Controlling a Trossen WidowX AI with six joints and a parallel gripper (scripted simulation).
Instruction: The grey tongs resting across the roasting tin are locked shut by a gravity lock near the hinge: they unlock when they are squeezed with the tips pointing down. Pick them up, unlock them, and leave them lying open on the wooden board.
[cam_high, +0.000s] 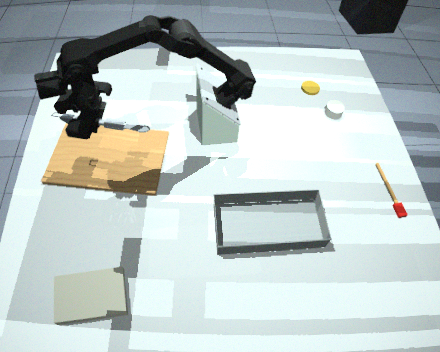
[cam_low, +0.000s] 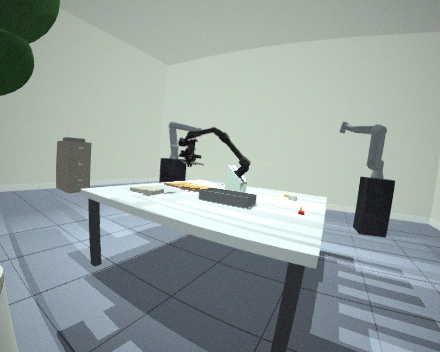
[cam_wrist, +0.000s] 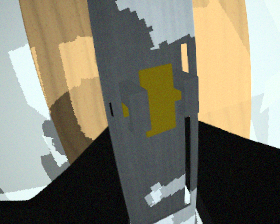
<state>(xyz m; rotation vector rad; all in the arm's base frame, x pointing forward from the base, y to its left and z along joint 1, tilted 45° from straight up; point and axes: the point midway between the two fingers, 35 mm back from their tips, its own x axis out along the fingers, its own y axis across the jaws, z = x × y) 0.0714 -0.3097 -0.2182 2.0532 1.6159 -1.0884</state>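
My gripper tip is 10 mm past the yellow lock piece, 20 mm to the left of it and 40 mm below it. From my gripper tip the other things lie so: grey roasting tin: 300 mm ahead, 430 mm to the left, 130 mm below; then wooden board: 20 mm behind, 150 mm below; then cream slab: 410 mm ahead, 70 mm to the right, 150 mm below.
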